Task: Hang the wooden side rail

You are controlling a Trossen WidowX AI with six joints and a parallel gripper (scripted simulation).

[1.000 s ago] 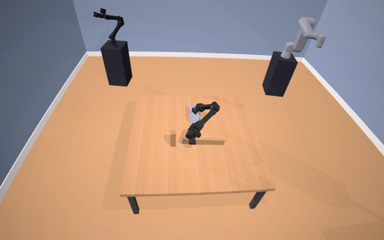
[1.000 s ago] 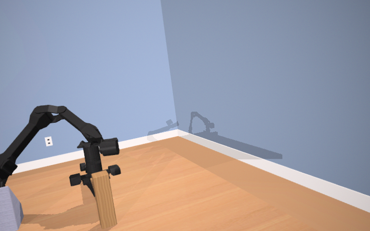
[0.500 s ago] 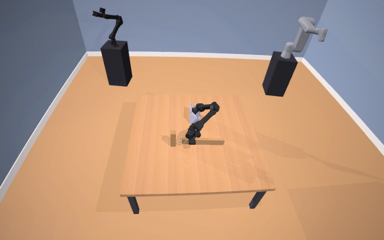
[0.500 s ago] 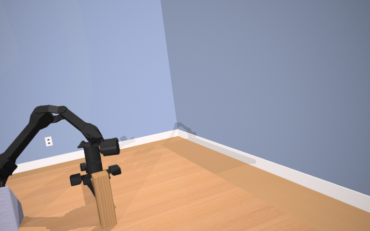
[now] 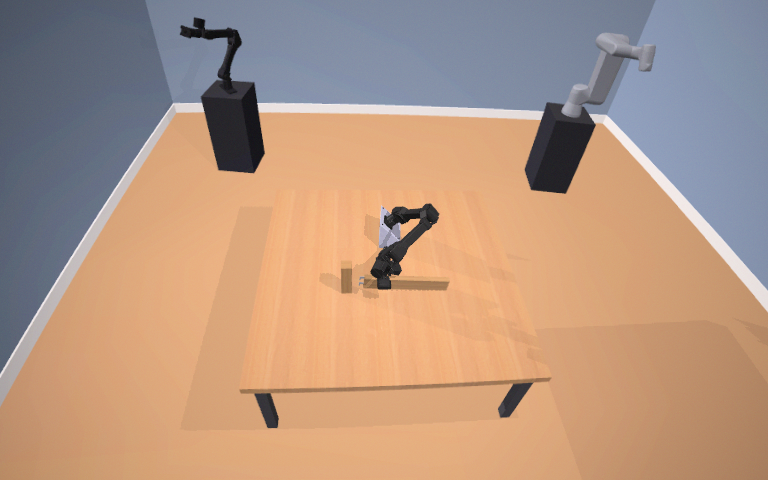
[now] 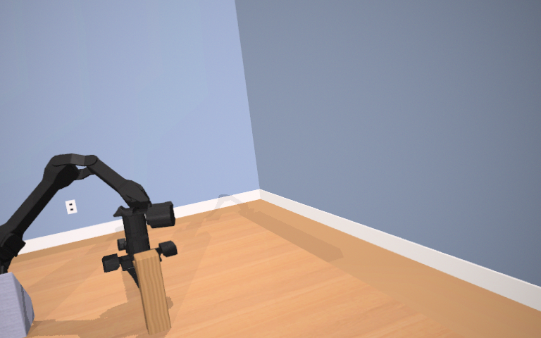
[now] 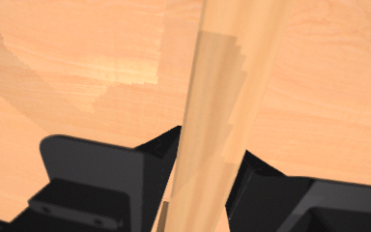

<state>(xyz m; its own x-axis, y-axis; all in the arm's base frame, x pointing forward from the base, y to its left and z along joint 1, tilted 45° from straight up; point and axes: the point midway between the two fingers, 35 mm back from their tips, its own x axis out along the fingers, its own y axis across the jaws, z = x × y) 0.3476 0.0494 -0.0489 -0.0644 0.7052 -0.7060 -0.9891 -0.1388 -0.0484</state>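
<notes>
The headboard post is 2 cm ahead of my gripper tip, 17 cm to the right of it and 4 cm above it.
</notes>
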